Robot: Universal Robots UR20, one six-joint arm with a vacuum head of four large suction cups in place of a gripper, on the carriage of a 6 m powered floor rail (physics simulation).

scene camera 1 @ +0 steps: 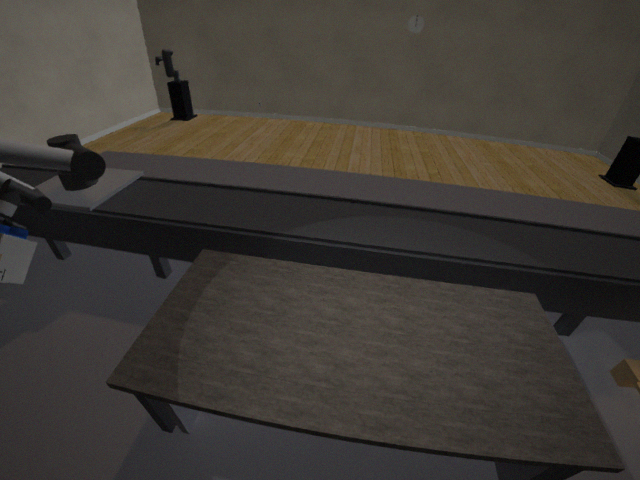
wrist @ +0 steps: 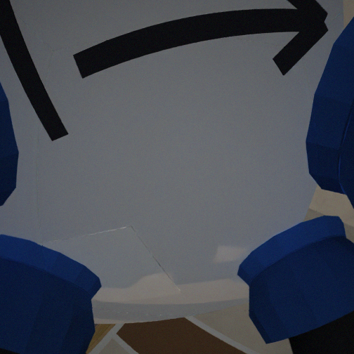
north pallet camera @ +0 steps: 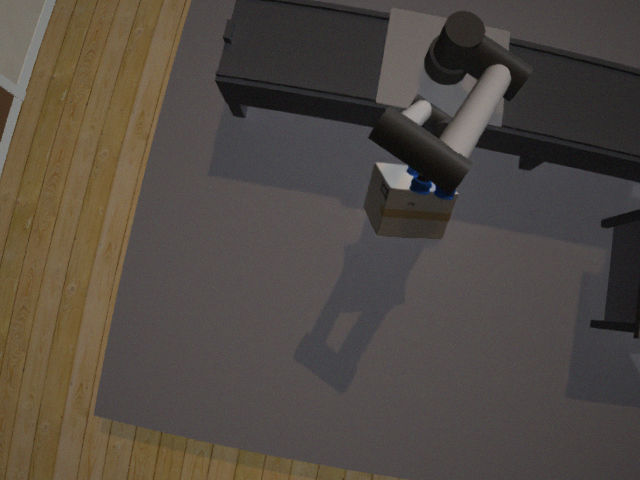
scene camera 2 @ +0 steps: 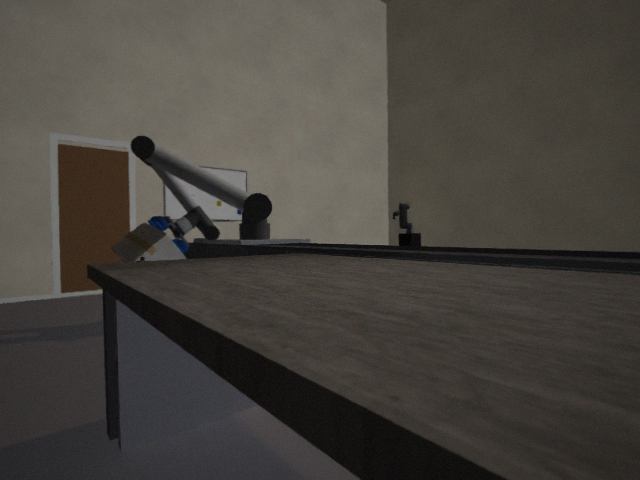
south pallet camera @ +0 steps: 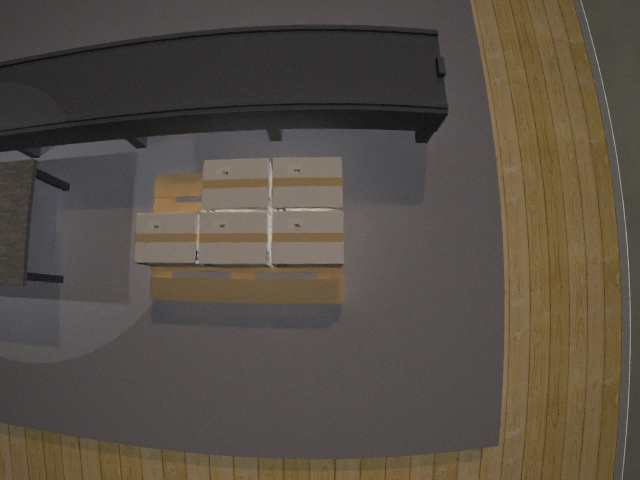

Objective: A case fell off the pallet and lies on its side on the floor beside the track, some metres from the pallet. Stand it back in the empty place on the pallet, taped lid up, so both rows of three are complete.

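Seen in the pictures: arm's base, origin of its link: (scene camera 1: 81, 183) (north pallet camera: 445, 65) (scene camera 2: 255, 239).
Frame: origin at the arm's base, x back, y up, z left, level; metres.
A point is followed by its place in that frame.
The case (scene camera 1: 18, 260) @[x -0.720, y -0.170, z 0.092 m] (scene camera 2: 139, 241) @[x -0.864, y 0.003, z -0.017 m] (north pallet camera: 408, 227) @[x -0.933, y -0.037, z -0.068 m] (wrist: 175, 150) hangs in the air beside the track, tilted, its taped face turned outward from the track and partly up. My suction gripper (scene camera 2: 170, 233) @[x -0.708, y 0.020, z -0.007 m] (north pallet camera: 428, 180) is shut on its white side face, which has black arrows; blue cups sit against it in the wrist view. The arm partly hides the cups in the north pallet view. In the south pallet view the pallet (south pallet camera: 245, 291) @[x -1.281, y -0.426, z 4.475 m] bears a full row of three cases (south pallet camera: 235, 253) @[x -1.085, y -0.130, z 4.468 m] and a row of two cases (south pallet camera: 307, 196) @[x -0.781, y -0.130, z 4.850 m], taped lids up. The empty place is at that row's left end, nearest the table.
The dark track (scene camera 1: 361, 222) (north pallet camera: 305, 56) (south pallet camera: 258, 72) runs past the pallet; the carriage plate (north pallet camera: 403, 56) @[x 0.003, y 0.000, z -0.239 m] is near its north end. A table (scene camera 1: 361, 351) @[x -0.976, y -0.040, z 2.207 m] (scene camera 2: 361, 310) @[x -1.135, y -0.040, z 2.316 m] (south pallet camera: 12, 222) @[x -0.908, y -0.041, z 2.975 m] stands beside the track, between the held case and the pallet.
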